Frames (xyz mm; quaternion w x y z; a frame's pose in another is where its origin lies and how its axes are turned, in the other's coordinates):
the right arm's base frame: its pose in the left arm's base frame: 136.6 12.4 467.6 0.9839 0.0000 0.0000 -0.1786
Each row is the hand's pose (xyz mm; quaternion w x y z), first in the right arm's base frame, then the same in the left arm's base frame.
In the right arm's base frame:
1: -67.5 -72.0 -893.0 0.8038 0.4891 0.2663 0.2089
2: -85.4 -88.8 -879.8 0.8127 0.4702 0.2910 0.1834
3: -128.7 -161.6 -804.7 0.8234 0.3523 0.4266 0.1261
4: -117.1 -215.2 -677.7 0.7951 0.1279 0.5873 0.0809
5: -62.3 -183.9 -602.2 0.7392 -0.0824 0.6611 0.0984
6: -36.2 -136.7 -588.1 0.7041 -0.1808 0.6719 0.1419
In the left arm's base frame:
1: 48.1 -31.3 -425.4 0.8282 0.5288 0.1747 0.0620
2: 25.4 -40.7 -412.2 0.8324 0.5146 0.2024 0.0353
3: -40.7 -93.7 -337.1 0.8327 0.4228 0.3568 -0.0230
4: -48.7 -147.9 -210.1 0.7968 0.2307 0.5550 -0.0624
5: 13.6 -137.9 -134.6 0.7449 0.0370 0.6652 -0.0352
6: 54.7 -102.9 -120.5 0.7181 -0.0579 0.6934 0.0139

